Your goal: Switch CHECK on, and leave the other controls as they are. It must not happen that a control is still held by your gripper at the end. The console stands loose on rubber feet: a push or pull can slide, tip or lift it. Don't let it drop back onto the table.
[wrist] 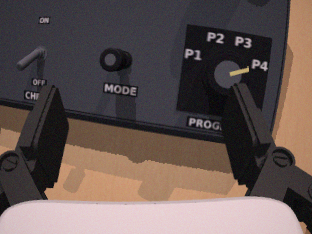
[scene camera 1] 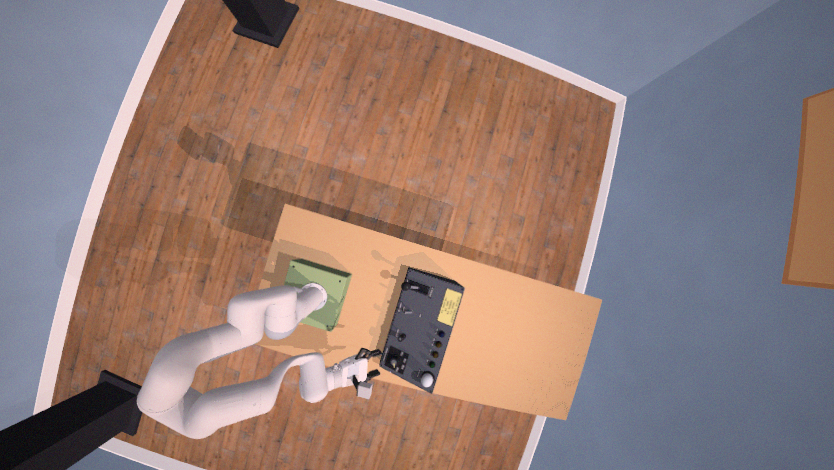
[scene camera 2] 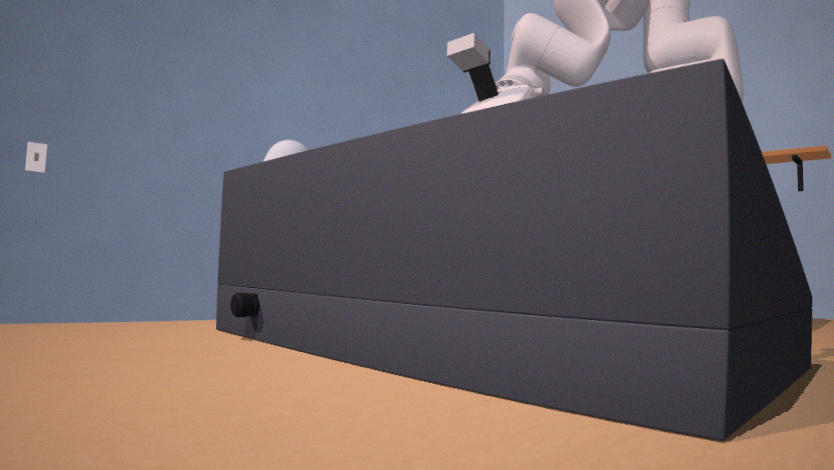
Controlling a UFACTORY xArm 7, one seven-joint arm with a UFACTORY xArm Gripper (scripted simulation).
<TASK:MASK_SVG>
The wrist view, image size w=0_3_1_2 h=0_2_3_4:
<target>my gripper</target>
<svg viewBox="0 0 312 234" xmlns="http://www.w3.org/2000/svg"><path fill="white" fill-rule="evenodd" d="M312 176L295 165L295 157L290 150L280 146L276 147L261 110L257 109L245 83L235 83L229 90L221 119L221 130L233 177L238 181L238 185L246 185L248 188L244 197L143 202L47 200L48 198L44 191L46 188L53 188L54 183L58 181L69 123L59 89L55 88L54 85L44 85L33 111L30 111L26 118L15 150L9 150L0 155L0 234L303 234L299 222L304 222L307 225L306 228L312 234Z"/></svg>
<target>dark console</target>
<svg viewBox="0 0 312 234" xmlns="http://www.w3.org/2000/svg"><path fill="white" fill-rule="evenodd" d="M0 0L0 105L31 111L43 85L54 85L55 88L59 89L67 118L225 144L220 123L229 89L235 83L245 83L257 108L262 111L272 135L286 58L291 0Z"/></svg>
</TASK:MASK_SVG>
